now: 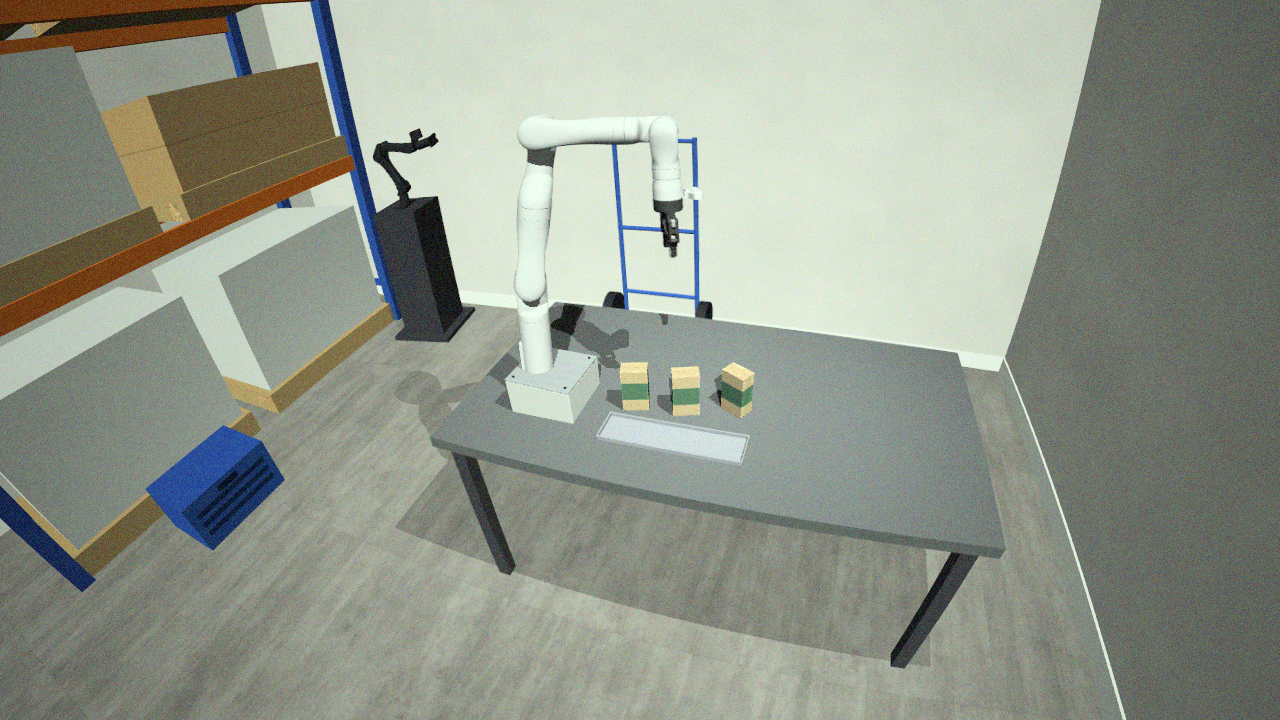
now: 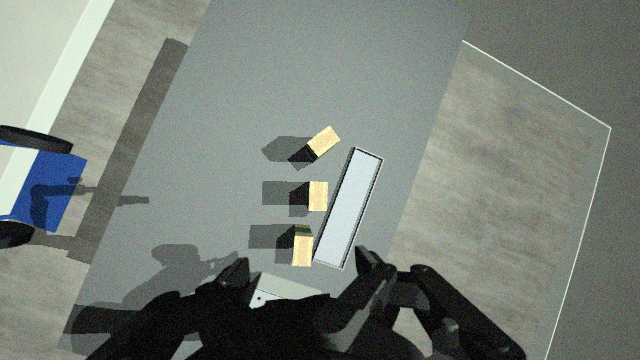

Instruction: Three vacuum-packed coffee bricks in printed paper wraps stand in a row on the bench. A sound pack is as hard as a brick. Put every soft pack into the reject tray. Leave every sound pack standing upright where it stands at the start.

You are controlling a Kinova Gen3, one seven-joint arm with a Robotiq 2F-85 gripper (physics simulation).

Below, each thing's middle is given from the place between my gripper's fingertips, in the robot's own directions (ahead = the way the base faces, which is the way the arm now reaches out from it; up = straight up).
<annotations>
I see my gripper 500 mm above the grey reject tray (image 1: 698, 442), 180 mm to the left of it and 20 mm short of it.
</annotations>
